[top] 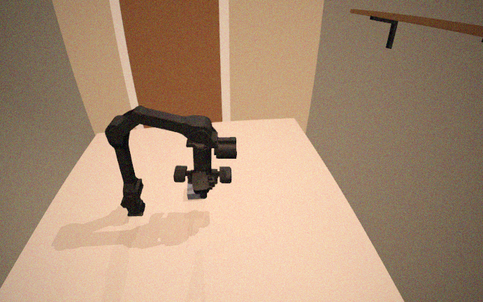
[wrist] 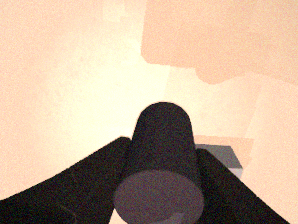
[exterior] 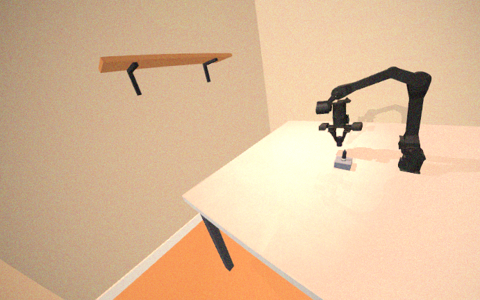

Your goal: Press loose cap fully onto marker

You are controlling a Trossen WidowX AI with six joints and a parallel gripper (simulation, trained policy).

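My gripper tip is now 8 cm to the right of the grey-blue holder block, 7 cm above it and 4 cm past it. From my gripper tip the other things lie so: black marker cap right at my gripper tip.
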